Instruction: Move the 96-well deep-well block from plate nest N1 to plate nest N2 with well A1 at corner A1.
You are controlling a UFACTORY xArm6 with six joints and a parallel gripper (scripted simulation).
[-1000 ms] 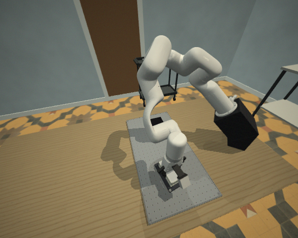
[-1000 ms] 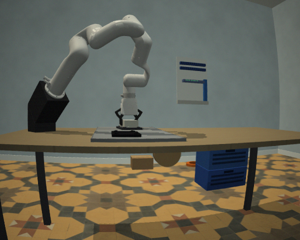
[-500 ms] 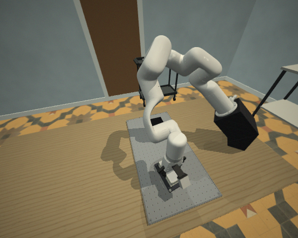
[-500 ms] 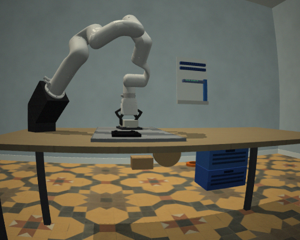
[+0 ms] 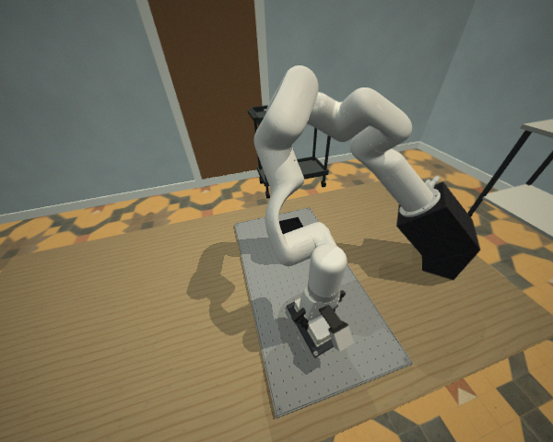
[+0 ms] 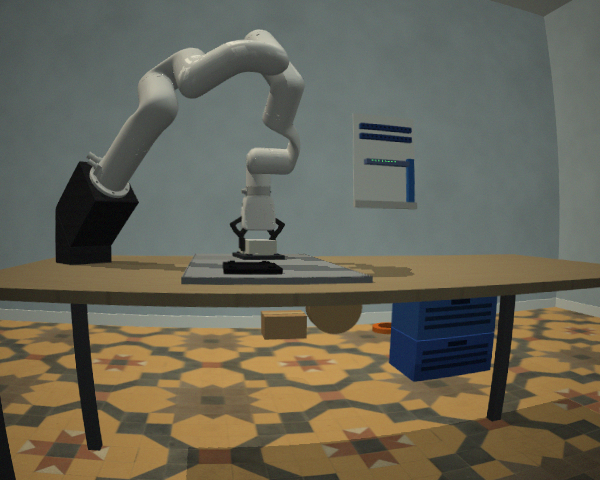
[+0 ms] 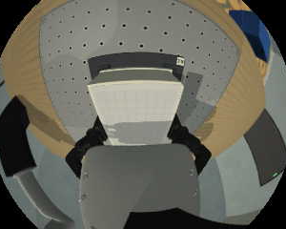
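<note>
My gripper is now 20 mm above the black plate nest N1. Round my hand: white corner mark: 80 mm behind, 300 mm to the right, 20 mm below; white deep-well block: right at my hand; black plate nest N2: 150 mm behind, 350 mm to the right, 20 mm below.
</note>
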